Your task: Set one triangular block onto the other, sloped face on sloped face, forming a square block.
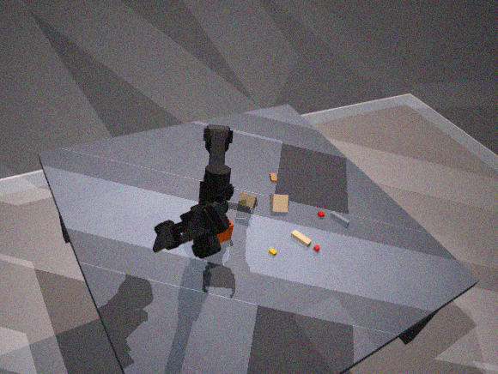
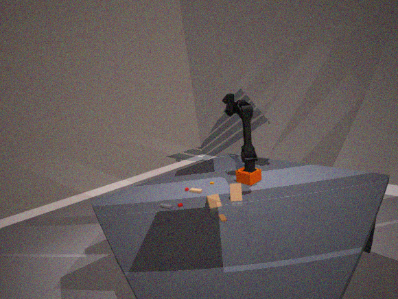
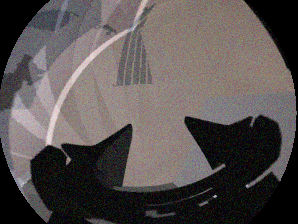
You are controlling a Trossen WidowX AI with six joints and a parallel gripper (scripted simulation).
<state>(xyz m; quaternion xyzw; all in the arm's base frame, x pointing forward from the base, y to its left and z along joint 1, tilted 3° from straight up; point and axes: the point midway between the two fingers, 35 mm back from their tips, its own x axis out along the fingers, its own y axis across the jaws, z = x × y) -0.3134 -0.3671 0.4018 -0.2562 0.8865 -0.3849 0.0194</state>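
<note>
My gripper tip is 69 cm short of the tan triangular block, 47 cm above it and 38 cm to the right of it. From my gripper tip the other things lie so: red cube (68 cm ahead, 48 cm below, 12 cm to the left); long tan block (65 cm ahead, 48 cm below, 18 cm to the left); small orange piece (52 cm ahead, 48 cm below, 18 cm to the left).
</note>
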